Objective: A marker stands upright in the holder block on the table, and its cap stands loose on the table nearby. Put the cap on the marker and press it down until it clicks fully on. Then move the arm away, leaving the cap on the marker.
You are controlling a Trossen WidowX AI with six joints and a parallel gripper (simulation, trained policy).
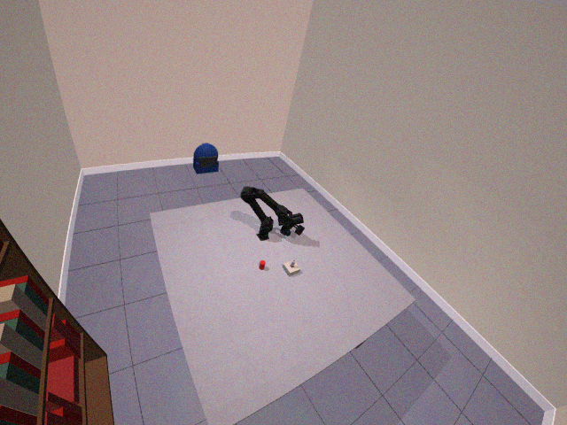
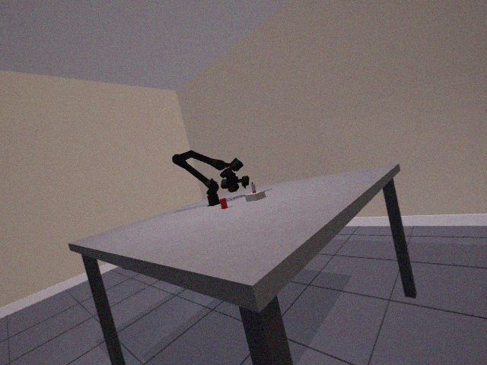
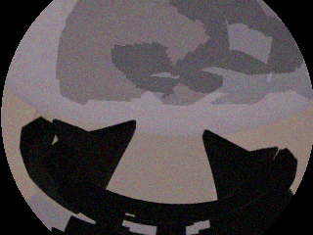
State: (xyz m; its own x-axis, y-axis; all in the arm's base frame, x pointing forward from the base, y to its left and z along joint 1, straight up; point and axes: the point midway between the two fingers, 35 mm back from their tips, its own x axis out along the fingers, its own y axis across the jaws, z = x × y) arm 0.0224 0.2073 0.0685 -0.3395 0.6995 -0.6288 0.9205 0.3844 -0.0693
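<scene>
The red cap lies 22 cm ahead of my gripper tip, 36 cm to the right of it and 2 cm below it. Round my gripper tip: pale holder block 30 cm ahead, 20 cm to the right, 3 cm below.
</scene>
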